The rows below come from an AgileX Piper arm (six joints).
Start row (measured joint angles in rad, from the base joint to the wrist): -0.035, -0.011, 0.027, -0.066, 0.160, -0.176
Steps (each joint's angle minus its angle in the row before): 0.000, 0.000, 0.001, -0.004, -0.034, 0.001; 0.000, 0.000, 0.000, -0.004, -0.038, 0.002; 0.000, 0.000, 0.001, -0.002, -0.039, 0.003; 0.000, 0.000, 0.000, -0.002, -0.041, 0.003; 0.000, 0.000, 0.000, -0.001, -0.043, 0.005; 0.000, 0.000, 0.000, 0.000, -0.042, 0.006; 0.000, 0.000, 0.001, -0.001, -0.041, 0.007; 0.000, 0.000, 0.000, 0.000, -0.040, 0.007; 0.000, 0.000, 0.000, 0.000, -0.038, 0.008; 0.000, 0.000, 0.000, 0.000, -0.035, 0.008; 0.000, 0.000, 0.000, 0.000, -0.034, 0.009; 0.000, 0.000, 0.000, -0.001, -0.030, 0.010; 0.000, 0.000, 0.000, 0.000, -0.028, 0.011; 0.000, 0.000, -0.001, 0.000, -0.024, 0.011; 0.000, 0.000, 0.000, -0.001, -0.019, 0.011; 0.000, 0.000, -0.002, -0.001, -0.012, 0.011; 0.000, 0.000, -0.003, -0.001, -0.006, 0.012; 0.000, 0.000, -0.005, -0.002, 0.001, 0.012; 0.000, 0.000, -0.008, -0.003, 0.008, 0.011; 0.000, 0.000, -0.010, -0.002, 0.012, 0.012; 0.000, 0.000, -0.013, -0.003, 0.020, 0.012
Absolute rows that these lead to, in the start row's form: -0.035, -0.011, 0.028, -0.070, 0.126, -0.175; -0.035, -0.011, 0.028, -0.074, 0.088, -0.173; -0.035, -0.011, 0.029, -0.076, 0.049, -0.170; -0.035, -0.011, 0.029, -0.078, 0.008, -0.167; -0.035, -0.011, 0.029, -0.079, -0.035, -0.162; -0.035, -0.011, 0.029, -0.079, -0.077, -0.156; -0.035, -0.011, 0.030, -0.080, -0.118, -0.149; -0.035, -0.011, 0.030, -0.080, -0.158, -0.142; -0.035, -0.011, 0.030, -0.080, -0.196, -0.134; -0.035, -0.011, 0.030, -0.080, -0.231, -0.126; -0.035, -0.011, 0.030, -0.080, -0.265, -0.117; -0.035, -0.011, 0.030, -0.081, -0.295, -0.107; -0.035, -0.011, 0.030, -0.081, -0.323, -0.096; -0.035, -0.011, 0.029, -0.081, -0.347, -0.085; -0.035, -0.011, 0.029, -0.082, -0.366, -0.074; -0.035, -0.011, 0.027, -0.083, -0.378, -0.063; -0.035, -0.011, 0.024, -0.084, -0.384, -0.051; -0.035, -0.011, 0.019, -0.086, -0.383, -0.039; -0.035, -0.011, 0.011, -0.089, -0.375, -0.028; -0.035, -0.011, 0.001, -0.091, -0.363, -0.016; -0.035, -0.011, -0.012, -0.094, -0.343, -0.004
